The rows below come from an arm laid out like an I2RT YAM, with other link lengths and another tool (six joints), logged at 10 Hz.
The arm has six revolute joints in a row. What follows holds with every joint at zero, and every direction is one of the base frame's.
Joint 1 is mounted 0.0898 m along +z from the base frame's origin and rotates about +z.
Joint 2 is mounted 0.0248 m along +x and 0.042 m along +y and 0.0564 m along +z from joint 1 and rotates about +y.
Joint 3 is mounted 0.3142 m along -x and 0.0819 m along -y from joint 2 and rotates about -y.
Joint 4 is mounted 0.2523 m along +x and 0.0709 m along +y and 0.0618 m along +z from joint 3 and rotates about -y.
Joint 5 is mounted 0.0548 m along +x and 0.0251 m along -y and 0.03 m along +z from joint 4 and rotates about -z.
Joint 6 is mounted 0.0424 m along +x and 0.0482 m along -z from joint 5 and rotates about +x.
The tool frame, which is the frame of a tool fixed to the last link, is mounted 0.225 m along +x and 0.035 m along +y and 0.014 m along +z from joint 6; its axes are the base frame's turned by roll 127.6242, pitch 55.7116 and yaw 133.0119 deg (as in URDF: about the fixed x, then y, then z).
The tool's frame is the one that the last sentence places.
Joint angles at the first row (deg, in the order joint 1, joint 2, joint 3, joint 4, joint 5, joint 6):
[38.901, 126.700, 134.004, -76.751, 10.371, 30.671]
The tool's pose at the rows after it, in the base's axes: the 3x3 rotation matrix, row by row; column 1 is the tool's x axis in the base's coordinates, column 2 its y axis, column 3 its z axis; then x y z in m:
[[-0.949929 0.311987 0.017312], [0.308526 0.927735 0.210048], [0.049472 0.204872 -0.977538]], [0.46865 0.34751 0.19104]
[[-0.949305 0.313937 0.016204], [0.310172 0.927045 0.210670], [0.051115 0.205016 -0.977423]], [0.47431 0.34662 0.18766]
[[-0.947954 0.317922 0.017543], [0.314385 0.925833 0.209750], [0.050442 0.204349 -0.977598]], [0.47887 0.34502 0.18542]
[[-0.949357 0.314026 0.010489], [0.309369 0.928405 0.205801], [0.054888 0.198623 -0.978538]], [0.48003 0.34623 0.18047]
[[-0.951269 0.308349 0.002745], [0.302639 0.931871 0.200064], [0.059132 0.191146 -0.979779]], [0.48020 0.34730 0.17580]
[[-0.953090 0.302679 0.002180], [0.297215 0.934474 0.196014], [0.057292 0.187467 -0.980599]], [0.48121 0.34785 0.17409]
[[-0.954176 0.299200 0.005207], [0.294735 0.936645 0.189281], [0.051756 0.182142 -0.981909]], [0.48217 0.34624 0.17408]
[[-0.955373 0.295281 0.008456], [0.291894 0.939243 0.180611], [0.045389 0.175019 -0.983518]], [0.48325 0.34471 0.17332]
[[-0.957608 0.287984 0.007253], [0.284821 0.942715 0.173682], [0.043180 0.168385 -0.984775]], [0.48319 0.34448 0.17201]
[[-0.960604 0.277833 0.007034], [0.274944 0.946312 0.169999], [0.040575 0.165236 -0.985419]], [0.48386 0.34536 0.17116]
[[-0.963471 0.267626 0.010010], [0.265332 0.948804 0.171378], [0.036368 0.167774 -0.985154]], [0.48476 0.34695 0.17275]
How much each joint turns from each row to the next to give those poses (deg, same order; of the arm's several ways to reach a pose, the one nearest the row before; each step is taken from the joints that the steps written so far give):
[-0.470, 0.976, 1.026, -0.060, -0.129, 0.046]
[-0.536, 0.931, 0.908, 0.046, -0.230, -0.383]
[-0.404, 0.632, 0.617, 0.032, -0.003, -0.164]
[-0.062, 0.724, 0.367, 0.000, -0.154, -0.352]
[0.007, 0.619, 0.277, -0.083, -0.099, -0.416]
[0.001, 0.342, 0.266, 0.029, 0.083, -0.397]
[-0.043, 0.005, -0.001, -0.006, 0.342, -0.355]
[0.001, 0.063, -0.055, 0.057, 0.443, -0.373]
[0.041, 0.150, 0.051, -0.047, 0.175, -0.497]
[0.005, 0.244, 0.255, 0.050, 0.017, -0.648]
[0.000, 0.115, 0.449, 0.037, -0.094, -0.583]

